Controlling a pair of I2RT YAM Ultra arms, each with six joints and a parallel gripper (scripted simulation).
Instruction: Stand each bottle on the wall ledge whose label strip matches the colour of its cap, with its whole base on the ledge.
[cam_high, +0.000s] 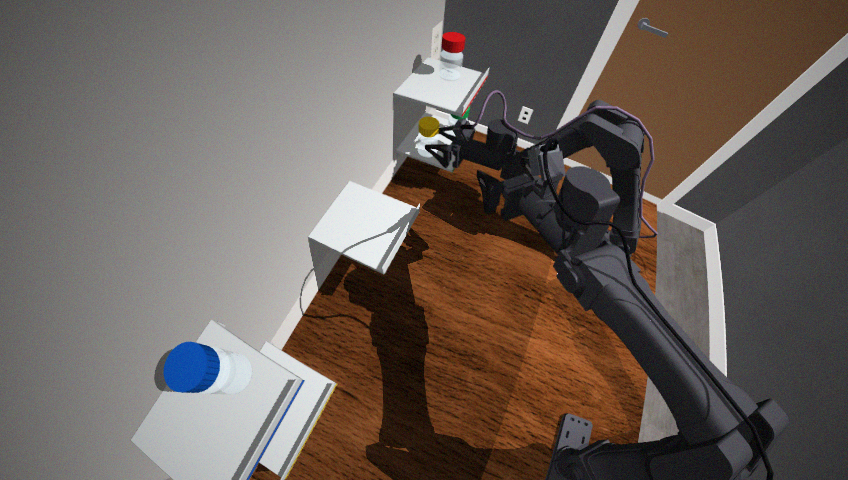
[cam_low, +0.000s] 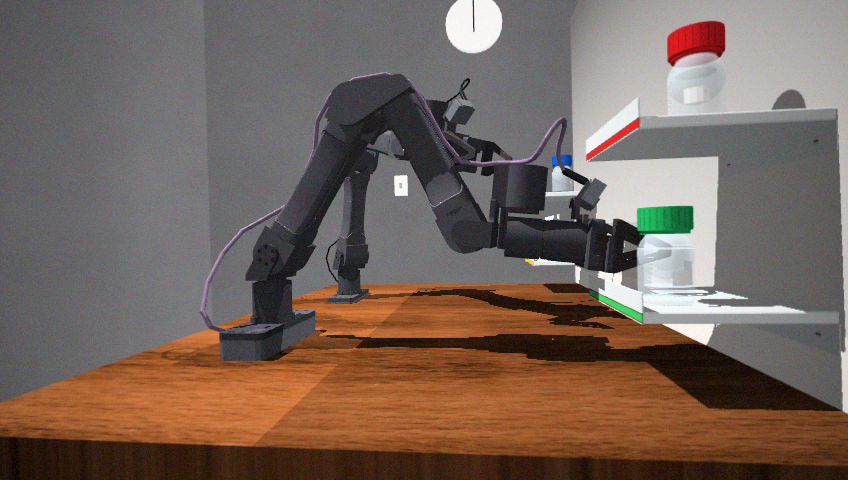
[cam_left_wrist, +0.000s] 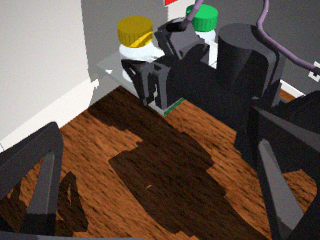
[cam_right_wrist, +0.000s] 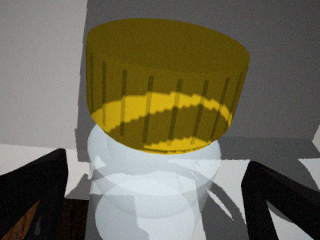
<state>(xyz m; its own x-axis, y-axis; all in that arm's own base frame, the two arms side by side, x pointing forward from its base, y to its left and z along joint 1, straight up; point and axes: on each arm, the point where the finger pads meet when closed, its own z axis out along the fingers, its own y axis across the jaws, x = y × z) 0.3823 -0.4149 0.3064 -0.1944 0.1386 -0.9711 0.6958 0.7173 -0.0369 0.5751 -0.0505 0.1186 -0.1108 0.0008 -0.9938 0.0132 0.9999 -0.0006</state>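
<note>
The yellow-capped bottle lies 2 cm ahead of my right hand and 1 cm below it. From my right hand the other things lie so: red-capped bottle 18 cm above, 10 cm to the right, 1 cm ahead; green-capped bottle 11 cm to the right, 3 cm behind, 1 cm below; wall 32 cm to the left, 30 cm above, 13 cm ahead.
</note>
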